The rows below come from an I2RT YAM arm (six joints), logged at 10 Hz.
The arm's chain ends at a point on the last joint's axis. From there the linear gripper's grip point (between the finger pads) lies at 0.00 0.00 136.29 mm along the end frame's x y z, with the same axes.
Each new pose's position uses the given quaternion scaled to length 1; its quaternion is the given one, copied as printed.
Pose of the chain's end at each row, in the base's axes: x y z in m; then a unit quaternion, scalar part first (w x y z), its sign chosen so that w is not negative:
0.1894, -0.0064, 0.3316, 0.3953, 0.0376, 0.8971, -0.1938
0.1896, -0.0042, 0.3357, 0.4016, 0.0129, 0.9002, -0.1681
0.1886, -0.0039, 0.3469, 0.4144, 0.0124, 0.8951, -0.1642
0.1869, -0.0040, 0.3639, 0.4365, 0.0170, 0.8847, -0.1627
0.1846, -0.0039, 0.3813, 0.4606, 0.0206, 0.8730, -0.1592
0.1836, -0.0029, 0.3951, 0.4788, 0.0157, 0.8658, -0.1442
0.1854, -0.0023, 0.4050, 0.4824, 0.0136, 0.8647, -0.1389
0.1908, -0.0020, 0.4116, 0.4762, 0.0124, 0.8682, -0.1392
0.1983, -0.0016, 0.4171, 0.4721, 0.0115, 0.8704, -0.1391
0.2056, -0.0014, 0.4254, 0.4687, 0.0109, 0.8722, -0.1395
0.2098, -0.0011, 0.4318, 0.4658, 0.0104, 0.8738, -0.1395
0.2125, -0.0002, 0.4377, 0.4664, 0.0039, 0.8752, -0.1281
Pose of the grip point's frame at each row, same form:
0.2841, -0.0578, 0.2481, 0.3953, 0.0376, 0.8971, -0.1938
0.2875, -0.0469, 0.2511, 0.4016, 0.0129, 0.9002, -0.1681
0.2891, -0.0454, 0.2648, 0.4144, 0.0124, 0.8951, -0.1642
0.2914, -0.0453, 0.2868, 0.4365, 0.0170, 0.8847, -0.1627
0.2933, -0.0444, 0.3097, 0.4606, 0.0206, 0.8730, -0.1592
0.2960, -0.0390, 0.3270, 0.4788, 0.0157, 0.8658, -0.1442
0.2986, -0.0368, 0.3374, 0.4824, 0.0136, 0.8647, -0.1389
0.3030, -0.0365, 0.3424, 0.4762, 0.0124, 0.8682, -0.1392
0.3099, -0.0361, 0.3468, 0.4721, 0.0115, 0.8704, -0.1391
0.3166, -0.0360, 0.3543, 0.4687, 0.0109, 0.8722, -0.1395
0.3203, -0.0356, 0.3600, 0.4658, 0.0104, 0.8738, -0.1395
0.3236, -0.0313, 0.3652, 0.4664, 0.0039, 0.8752, -0.1281

